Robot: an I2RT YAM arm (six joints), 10 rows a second.
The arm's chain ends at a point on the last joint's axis. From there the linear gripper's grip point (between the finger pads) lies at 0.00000 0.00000 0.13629 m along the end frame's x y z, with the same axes.
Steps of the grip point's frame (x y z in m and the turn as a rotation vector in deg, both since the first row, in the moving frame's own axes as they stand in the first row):
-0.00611 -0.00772 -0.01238 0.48 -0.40 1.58
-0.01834 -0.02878 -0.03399 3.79 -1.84 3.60
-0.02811 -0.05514 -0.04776 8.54 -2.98 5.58
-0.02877 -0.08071 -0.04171 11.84 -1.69 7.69
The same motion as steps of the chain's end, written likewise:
-0.00517 -0.00657 -0.01237 0.48 -0.40 1.58
-0.01425 -0.01964 -0.03362 3.79 -1.84 3.60
-0.02205 -0.03460 -0.04607 8.54 -2.98 5.58
-0.02667 -0.05257 -0.03876 11.84 -1.69 7.69

